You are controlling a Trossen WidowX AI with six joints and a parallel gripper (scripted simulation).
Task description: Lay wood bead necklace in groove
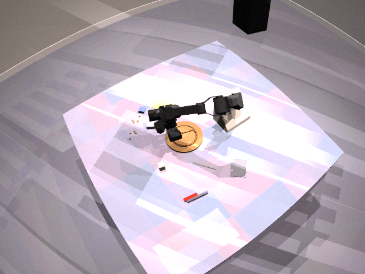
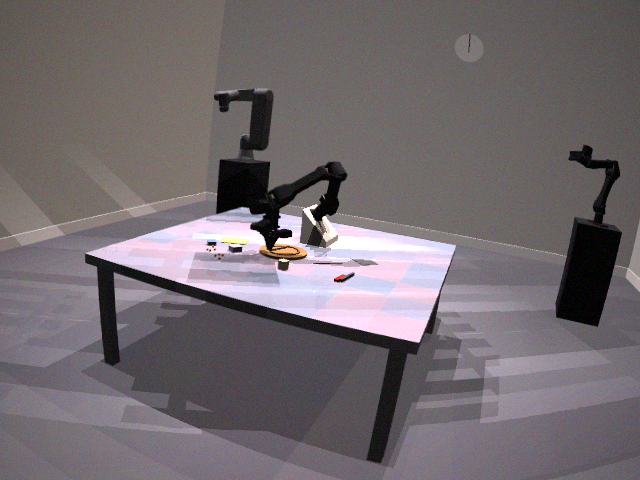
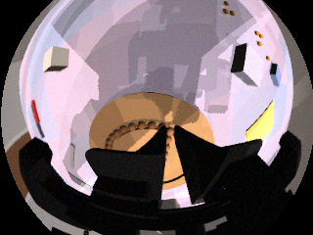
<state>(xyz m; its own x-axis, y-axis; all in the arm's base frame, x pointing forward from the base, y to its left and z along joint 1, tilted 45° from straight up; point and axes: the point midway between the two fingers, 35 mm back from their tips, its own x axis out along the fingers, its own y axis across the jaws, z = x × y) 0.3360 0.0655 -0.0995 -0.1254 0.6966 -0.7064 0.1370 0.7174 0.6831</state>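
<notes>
My gripper tip is now 6 cm past the round bead board, 3 cm to the right of it and 1 cm above it. From my gripper tip the other things lie so: cream cube (15 cm to the left, 13 cm ahead); white block (12 cm to the right, 7 cm ahead, 1 cm below); yellow sheet (22 cm to the right, 6 cm behind, 2 cm below).
</notes>
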